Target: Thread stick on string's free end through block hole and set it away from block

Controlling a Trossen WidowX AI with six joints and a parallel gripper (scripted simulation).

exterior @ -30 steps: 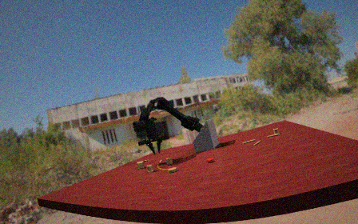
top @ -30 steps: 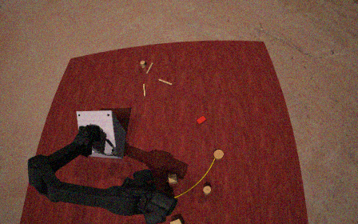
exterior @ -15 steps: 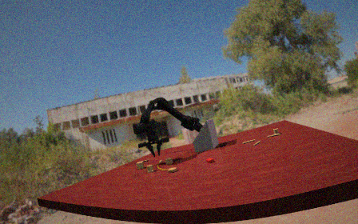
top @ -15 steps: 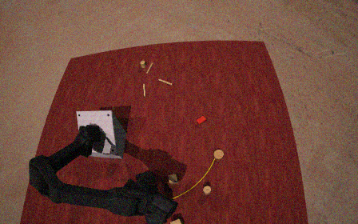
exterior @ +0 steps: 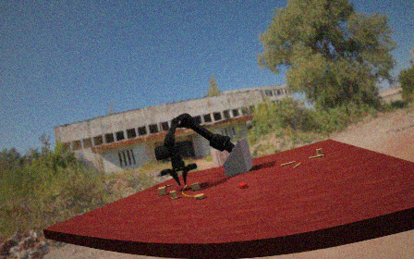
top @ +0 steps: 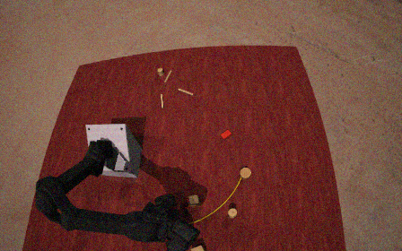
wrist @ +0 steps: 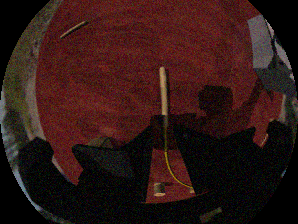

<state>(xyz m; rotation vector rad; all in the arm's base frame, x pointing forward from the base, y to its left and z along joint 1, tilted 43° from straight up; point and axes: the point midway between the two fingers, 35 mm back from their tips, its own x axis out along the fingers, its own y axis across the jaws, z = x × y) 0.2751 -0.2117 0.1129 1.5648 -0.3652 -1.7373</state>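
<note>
Now: gripper tip 20 mm past the thin wooden stick and 20 mm above it. From my gripper tip the other things lie so: red cube (140 mm ahead, 370 mm to the left, 10 mm below); round wooden button (220 mm ahead, 210 mm to the left, 10 mm below).
</note>
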